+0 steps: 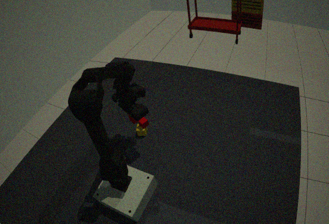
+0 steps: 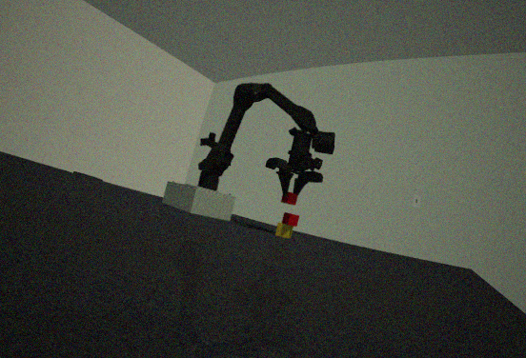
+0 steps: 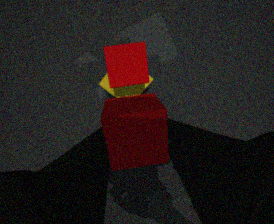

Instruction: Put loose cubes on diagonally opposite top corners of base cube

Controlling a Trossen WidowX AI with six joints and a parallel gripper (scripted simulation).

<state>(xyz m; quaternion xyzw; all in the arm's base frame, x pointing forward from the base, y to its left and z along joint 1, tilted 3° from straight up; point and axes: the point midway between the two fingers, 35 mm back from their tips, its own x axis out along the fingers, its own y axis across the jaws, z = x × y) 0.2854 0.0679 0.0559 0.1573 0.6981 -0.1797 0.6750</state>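
Now: gripper tip 100 mm above the yellow base cube, 10 mm to the left of it and 10 mm short of it. From my gripper tip the other things lie so: red cube (right at my gripper tip).
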